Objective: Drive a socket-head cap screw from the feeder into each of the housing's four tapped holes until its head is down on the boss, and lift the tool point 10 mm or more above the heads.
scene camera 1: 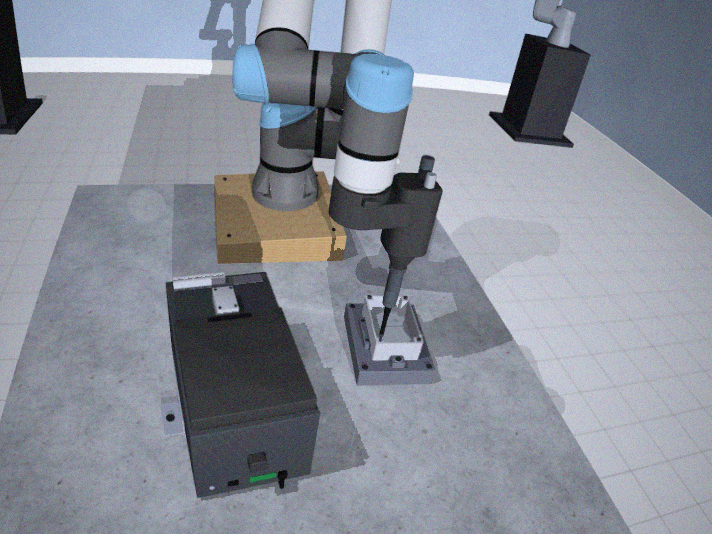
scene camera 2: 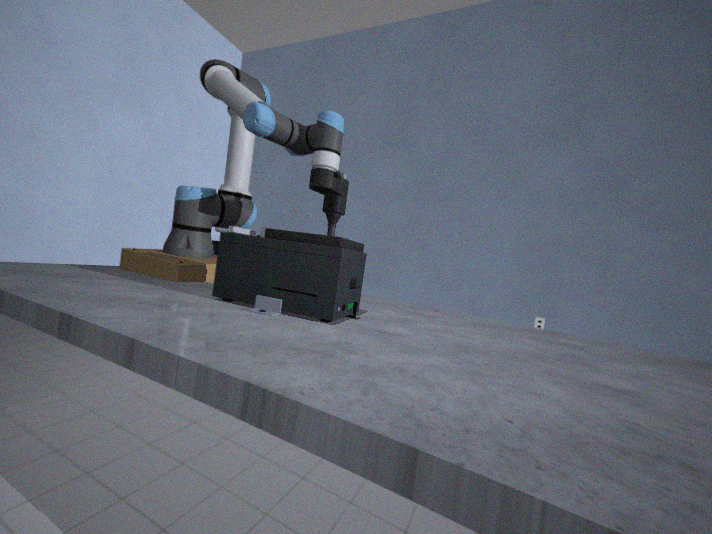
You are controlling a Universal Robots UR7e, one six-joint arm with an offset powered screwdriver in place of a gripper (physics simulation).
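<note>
The white open-topped housing (scene camera 1: 396, 350) sits in a dark grey fixture (scene camera 1: 393, 377) in scene camera 1. My screwdriver (scene camera 1: 381, 337) (scene camera 2: 331, 227) points down, with its thin dark bit at the housing's front left corner, at about the height of the rim. Whether the bit touches the boss, or bears a screw, is too small to tell. Dark spots show at the other three corners; I cannot tell holes from screw heads. The black screw feeder (scene camera 1: 247, 367) (scene camera 2: 276, 270) stands left of the fixture in scene camera 1. In scene camera 2 it hides the housing and the bit's lower end.
The arm's base stands on a wooden block (scene camera 1: 241, 250) (scene camera 2: 161, 265) behind the feeder and fixture. A small white plate (scene camera 1: 225, 299) lies on the feeder's far end. A metal bracket (scene camera 1: 170, 425) (scene camera 2: 268, 304) is at the feeder's side. The grey table (scene camera 1: 460, 459) (scene camera 2: 460, 390) carries them all.
</note>
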